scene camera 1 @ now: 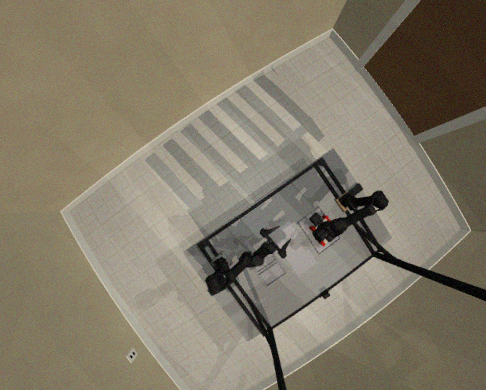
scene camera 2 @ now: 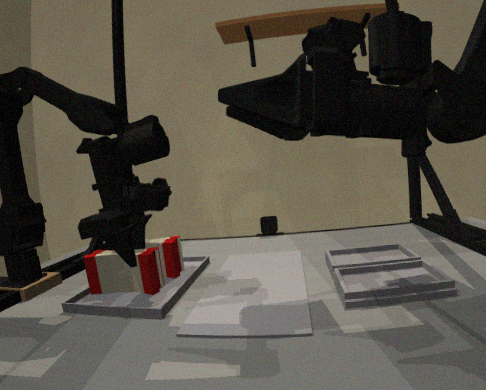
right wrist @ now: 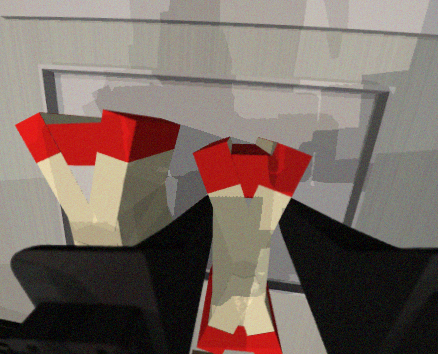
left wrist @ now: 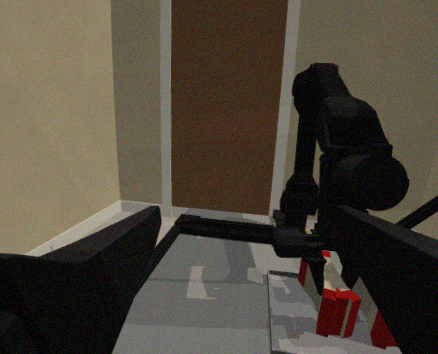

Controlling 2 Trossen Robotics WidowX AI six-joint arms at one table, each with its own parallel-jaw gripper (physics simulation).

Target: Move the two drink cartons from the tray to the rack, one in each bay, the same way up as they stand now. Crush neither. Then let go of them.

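Frame: origin at the left arm's base, x ahead, y left, z up, level; millimetres.
Seen in the pictures: left gripper, fingertip midpoint: [scene camera 1: 285, 232] [scene camera 2: 222, 104] [left wrist: 247, 214]; right gripper, fingertip midpoint: [scene camera 1: 317, 227] [scene camera 2: 138, 262] [right wrist: 245, 201] [left wrist: 332, 294]; left arm's base, origin of the base link: [scene camera 1: 221, 263]; right arm's base, origin of the base link: [scene camera 1: 345, 201] [scene camera 2: 25, 279].
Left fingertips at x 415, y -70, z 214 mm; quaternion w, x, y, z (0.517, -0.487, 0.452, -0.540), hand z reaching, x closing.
Offsets run from my left fingertips to a thing's top centre. "pt": to the spot under its first point. Level surfaces: height alone.
Two red-and-cream drink cartons are at the grey tray @[190 mm ahead, 197 mm right, 242 mm down] [scene camera 2: 125, 309] [right wrist: 363, 165] [left wrist: 288, 316]. My right gripper [scene camera 2: 127, 251] [scene camera 1: 319, 232] [right wrist: 245, 201] [left wrist: 332, 294] is shut on the nearer carton @[213 mm ahead, 161 mm right, 184 mm down] [scene camera 2: 106, 272] [right wrist: 240, 225] [left wrist: 337, 312]. That carton's sides are pressed inward between the fingers. I cannot tell whether it still touches the tray. The other carton @[pt 137 mm ahead, 211 mm right, 212 mm down] [scene camera 2: 172, 257] [right wrist: 105, 175] stands upright on the tray beside it. My left gripper [scene camera 2: 224, 104] [scene camera 1: 277, 239] is open and empty, high above the table's middle. The two-bay rack @[217 mm back, 150 mm right, 238 mm down] [scene camera 2: 377, 267] [scene camera 1: 270, 272] lies empty below it.
A pale mat @[254 mm down] [scene camera 2: 265, 286] lies between the tray and the rack. A black frame [scene camera 1: 265, 193] runs round the table, with upright posts [scene camera 2: 119, 58] at the corners. A wooden board [scene camera 2: 296, 21] hangs overhead. A small black block [scene camera 2: 268, 224] sits at the table's far edge.
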